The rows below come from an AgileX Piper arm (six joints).
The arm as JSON. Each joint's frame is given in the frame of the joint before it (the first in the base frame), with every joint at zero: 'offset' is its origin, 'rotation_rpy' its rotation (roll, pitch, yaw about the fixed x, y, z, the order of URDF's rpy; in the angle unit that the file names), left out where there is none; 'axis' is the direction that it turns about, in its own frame. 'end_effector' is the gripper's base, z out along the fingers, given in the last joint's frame.
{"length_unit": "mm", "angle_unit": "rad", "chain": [
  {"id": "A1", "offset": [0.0, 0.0, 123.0], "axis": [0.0, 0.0, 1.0]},
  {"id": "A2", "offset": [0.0, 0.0, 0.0], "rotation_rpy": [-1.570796, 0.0, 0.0], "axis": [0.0, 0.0, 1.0]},
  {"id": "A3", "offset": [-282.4, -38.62, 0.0], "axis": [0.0, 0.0, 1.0]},
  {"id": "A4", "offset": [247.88, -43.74, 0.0], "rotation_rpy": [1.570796, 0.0, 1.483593], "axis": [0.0, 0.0, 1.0]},
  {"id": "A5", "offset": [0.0, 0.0, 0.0], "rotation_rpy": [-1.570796, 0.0, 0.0], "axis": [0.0, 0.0, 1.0]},
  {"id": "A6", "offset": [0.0, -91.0, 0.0], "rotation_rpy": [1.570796, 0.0, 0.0], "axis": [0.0, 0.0, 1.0]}
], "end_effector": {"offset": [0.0, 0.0, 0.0]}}
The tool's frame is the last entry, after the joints.
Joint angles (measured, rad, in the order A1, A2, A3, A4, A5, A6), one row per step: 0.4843 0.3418 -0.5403 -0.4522 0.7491 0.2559; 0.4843 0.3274 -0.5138 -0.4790 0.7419 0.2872; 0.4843 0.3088 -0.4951 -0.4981 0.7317 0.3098; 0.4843 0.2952 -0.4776 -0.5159 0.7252 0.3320; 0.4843 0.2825 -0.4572 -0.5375 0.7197 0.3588; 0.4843 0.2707 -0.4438 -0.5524 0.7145 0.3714; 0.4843 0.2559 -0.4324 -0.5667 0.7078 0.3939; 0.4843 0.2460 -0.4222 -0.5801 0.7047 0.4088; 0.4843 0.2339 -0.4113 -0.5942 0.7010 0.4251; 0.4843 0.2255 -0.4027 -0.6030 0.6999 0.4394; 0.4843 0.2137 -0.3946 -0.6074 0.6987 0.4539; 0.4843 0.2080 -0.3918 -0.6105 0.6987 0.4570
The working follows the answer.
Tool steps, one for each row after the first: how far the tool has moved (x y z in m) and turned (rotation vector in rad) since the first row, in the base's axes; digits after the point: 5 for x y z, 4 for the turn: -0.00037 -0.00162 -0.00621 0.0024 -0.0031 -0.0162; -0.00184 -0.00319 -0.00973 0.0100 -0.0172 -0.0251; -0.00264 -0.00444 -0.01349 0.0155 -0.0245 -0.0349; -0.00310 -0.00574 -0.01819 0.0198 -0.0289 -0.0474; -0.00385 -0.00679 -0.02095 0.0196 -0.0372 -0.0529; -0.00510 -0.00798 -0.02285 0.0321 -0.0495 -0.0609; -0.00576 -0.00894 -0.02492 0.0353 -0.0564 -0.0676; -0.00666 -0.01004 -0.02704 0.0403 -0.0652 -0.0745; -0.00725 -0.01078 -0.02898 0.0464 -0.0685 -0.0809; -0.00839 -0.01157 -0.03074 0.0584 -0.0732 -0.0862; -0.00899 -0.01205 -0.03125 0.0602 -0.0768 -0.0879
Tool pose at each row, in the base's axes (x y z in m, rotation vector in rad; rounded; the steps above come from the unrounded poses): 0.06652 0.00440 0.31110 -0.3623 1.9285 -0.0382; 0.06615 0.00278 0.30489 -0.3448 1.9283 -0.0470; 0.06468 0.00120 0.30138 -0.3301 1.9156 -0.0480; 0.06388 -0.00004 0.29762 -0.3165 1.9099 -0.0504; 0.06342 -0.00134 0.29292 -0.3013 1.9075 -0.0551; 0.06266 -0.00239 0.29015 -0.2955 1.9002 -0.0603; 0.06141 -0.00358 0.28826 -0.2787 1.8886 -0.0557; 0.06076 -0.00455 0.28619 -0.2696 1.8828 -0.0581; 0.05986 -0.00564 0.28406 -0.2592 1.8749 -0.0593; 0.05927 -0.00638 0.28212 -0.2489 1.8723 -0.0581; 0.05812 -0.00717 0.28037 -0.2356 1.8678 -0.0509; 0.05752 -0.00765 0.27985 -0.2326 1.8643 -0.0510

